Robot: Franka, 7 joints.
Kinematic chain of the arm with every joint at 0, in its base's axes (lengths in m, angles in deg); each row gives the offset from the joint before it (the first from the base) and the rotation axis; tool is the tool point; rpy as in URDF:
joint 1: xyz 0 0 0.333 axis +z
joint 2: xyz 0 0 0 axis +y
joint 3: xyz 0 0 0.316 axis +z
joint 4: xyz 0.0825 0 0 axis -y
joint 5: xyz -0.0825 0 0.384 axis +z
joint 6: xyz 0 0 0 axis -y
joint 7: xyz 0.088 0 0 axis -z
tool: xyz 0 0 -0.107 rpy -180 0 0
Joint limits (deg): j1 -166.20..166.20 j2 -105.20..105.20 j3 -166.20..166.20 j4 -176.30..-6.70 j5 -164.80..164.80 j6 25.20..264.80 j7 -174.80..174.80
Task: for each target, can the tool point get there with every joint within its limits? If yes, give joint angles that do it. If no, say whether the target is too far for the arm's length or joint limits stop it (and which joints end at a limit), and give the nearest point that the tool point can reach.
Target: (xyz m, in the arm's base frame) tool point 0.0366 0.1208 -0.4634
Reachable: no: joint limits stop it (at a limit: joint 2) | nearest point 0.0451 0.1488 -0.3452 | short by 0.122 m
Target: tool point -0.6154 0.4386 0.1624
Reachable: yes | joints 115.05 84.78 68.23 -48.34 -46.33 91.70 -1.46
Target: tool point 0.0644 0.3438 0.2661
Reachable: yes | joints -22.35 79.90 100.85 -159.31 -92.46 82.98 61.62
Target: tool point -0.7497 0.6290 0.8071
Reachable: no: too far | nearest point -0.5915 0.4962 0.7070 | short by 0.230 m
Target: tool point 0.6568 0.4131 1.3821
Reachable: no: too far | nearest point 0.4318 0.2716 1.0227 | short by 0.447 m
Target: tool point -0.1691 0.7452 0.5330
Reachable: yes | joints 113.52 74.37 -114.65 -30.65 -30.51 216.23 -75.00
